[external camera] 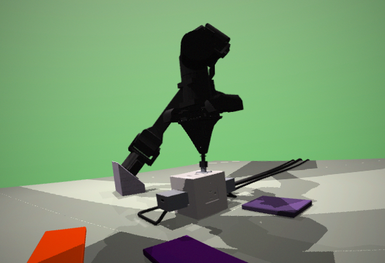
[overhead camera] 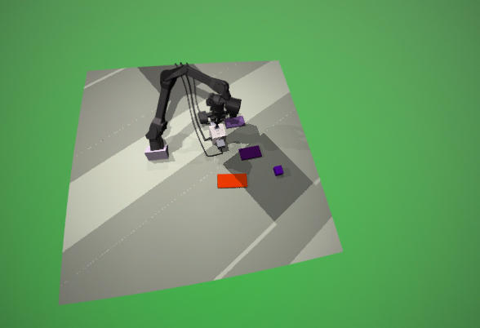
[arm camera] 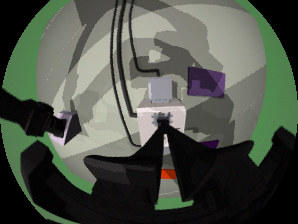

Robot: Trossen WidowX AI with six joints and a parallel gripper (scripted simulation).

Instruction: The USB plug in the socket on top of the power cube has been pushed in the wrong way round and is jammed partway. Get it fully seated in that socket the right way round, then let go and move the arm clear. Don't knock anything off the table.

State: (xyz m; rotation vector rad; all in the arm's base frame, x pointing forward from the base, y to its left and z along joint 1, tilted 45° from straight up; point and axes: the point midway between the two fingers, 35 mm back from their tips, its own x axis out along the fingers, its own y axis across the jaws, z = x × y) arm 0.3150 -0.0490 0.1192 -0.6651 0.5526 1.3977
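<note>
Right now the USB socket is 4 cm below my gripper tip. Round my gripper tip: orange slab (29 cm to the right, 11 cm below, 2 cm ahead); USB plug (2 cm below); purple block (30 cm to the right, 27 cm ahead, 10 cm below).
</note>
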